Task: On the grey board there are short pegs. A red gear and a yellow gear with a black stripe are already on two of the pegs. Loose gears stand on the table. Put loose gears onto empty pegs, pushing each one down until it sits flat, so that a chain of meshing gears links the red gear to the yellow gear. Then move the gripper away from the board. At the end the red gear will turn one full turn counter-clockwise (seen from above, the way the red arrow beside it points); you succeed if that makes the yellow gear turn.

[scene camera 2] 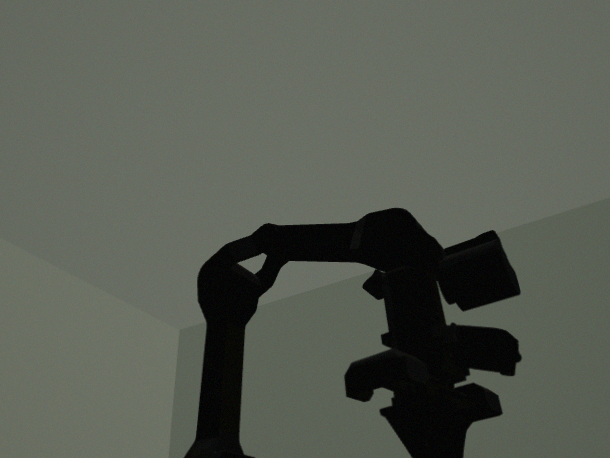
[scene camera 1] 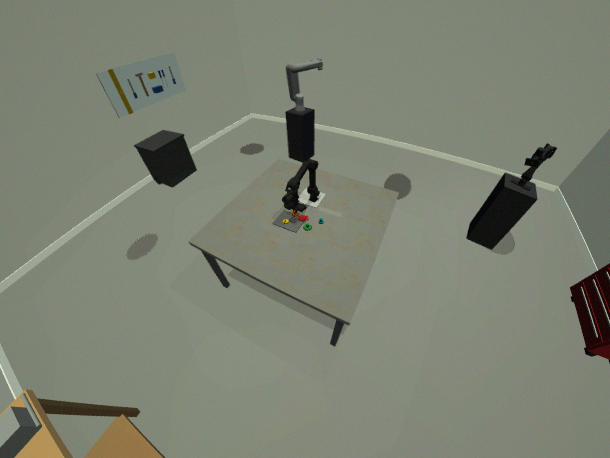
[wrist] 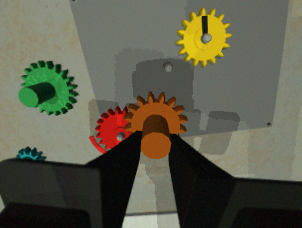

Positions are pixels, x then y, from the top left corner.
Scene:
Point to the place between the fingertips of my gripper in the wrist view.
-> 155, 138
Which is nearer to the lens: the orange gear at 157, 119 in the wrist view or the green gear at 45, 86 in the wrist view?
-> The orange gear.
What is my gripper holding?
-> An orange gear.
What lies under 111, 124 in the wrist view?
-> A red gear.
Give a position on a yellow gear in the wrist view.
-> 195, 49

